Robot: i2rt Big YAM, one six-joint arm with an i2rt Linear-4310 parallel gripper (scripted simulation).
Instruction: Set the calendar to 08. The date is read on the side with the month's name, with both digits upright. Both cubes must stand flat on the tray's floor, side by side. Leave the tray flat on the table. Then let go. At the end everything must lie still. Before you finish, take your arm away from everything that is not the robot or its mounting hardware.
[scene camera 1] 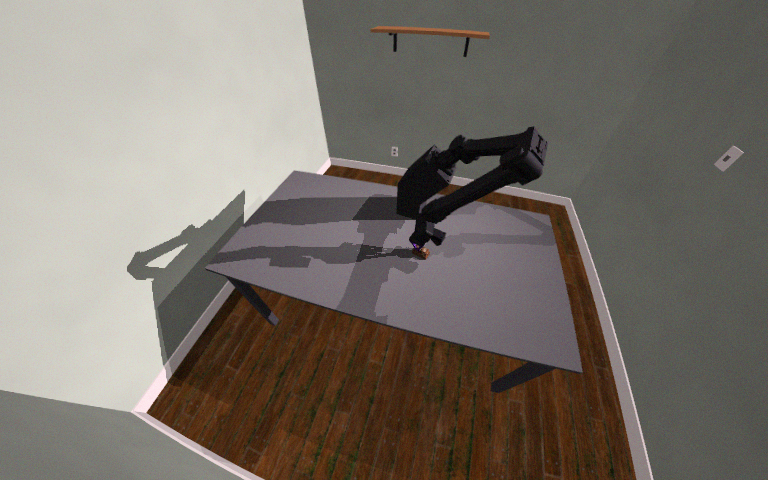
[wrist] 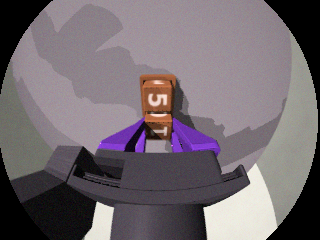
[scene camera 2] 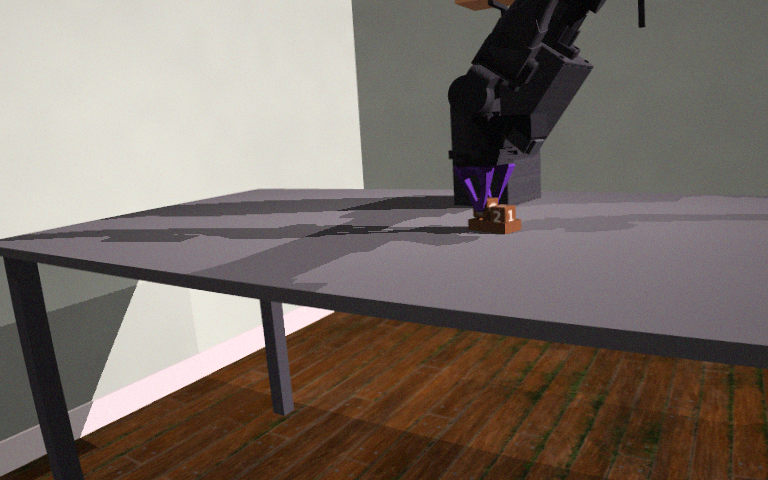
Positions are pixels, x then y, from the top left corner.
Labels:
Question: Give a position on a cube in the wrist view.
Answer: At 157,94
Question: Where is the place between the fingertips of my gripper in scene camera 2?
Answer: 485,210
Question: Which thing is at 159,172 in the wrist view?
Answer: My gripper.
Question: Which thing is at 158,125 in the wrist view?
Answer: A cube.

